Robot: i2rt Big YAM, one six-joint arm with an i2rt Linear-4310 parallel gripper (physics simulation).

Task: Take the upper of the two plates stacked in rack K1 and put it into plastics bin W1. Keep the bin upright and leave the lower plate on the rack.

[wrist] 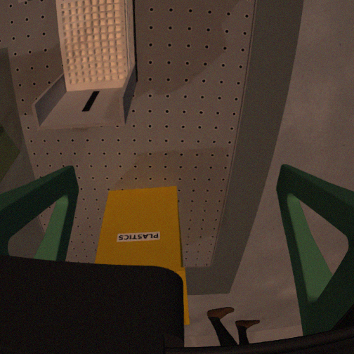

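Note:
The yellow bin W1, labelled PLASTICS, stands at the lower middle of the view. Its label reads upside down from here, and its opening is mostly hidden behind the black gripper body. At the upper left, a pale plate-shaped piece with a grid of small wells sits in a grey holder with low side walls and a black slot. No K1 label can be read on it, and I cannot tell whether two plates are stacked there. My green-fingered gripper is wide open and empty, above the board and apart from both.
A perforated board lies under the bin and the holder. A grey-green border runs along its right side, with the floor beyond. Part of a green object shows at the left edge. Two brown shoes with dark legs show at the bottom.

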